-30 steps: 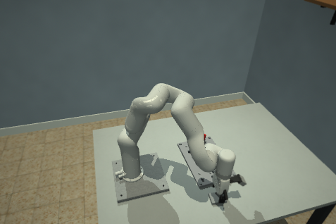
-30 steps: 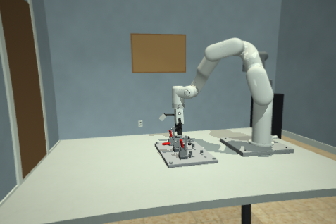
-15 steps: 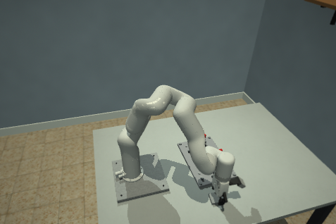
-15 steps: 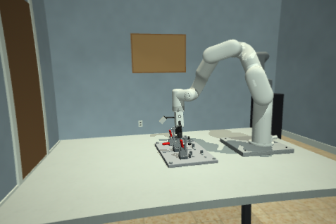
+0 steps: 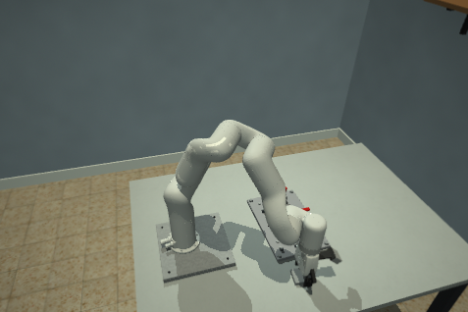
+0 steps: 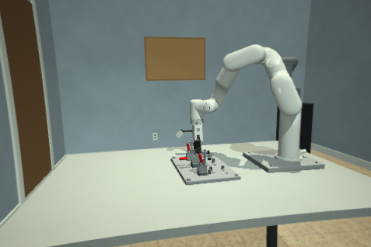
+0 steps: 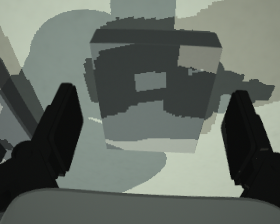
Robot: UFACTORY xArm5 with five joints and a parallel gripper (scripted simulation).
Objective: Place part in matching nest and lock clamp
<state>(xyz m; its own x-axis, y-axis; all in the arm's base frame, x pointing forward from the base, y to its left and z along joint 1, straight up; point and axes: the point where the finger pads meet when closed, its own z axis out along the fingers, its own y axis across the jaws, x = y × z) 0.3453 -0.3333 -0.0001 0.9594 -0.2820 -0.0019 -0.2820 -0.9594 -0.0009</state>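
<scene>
My gripper is now 1 cm above the grey part. From my hand the other things lie so: grey fixture plate 25 cm to the left, 9 cm ahead, 1 cm below.
</scene>
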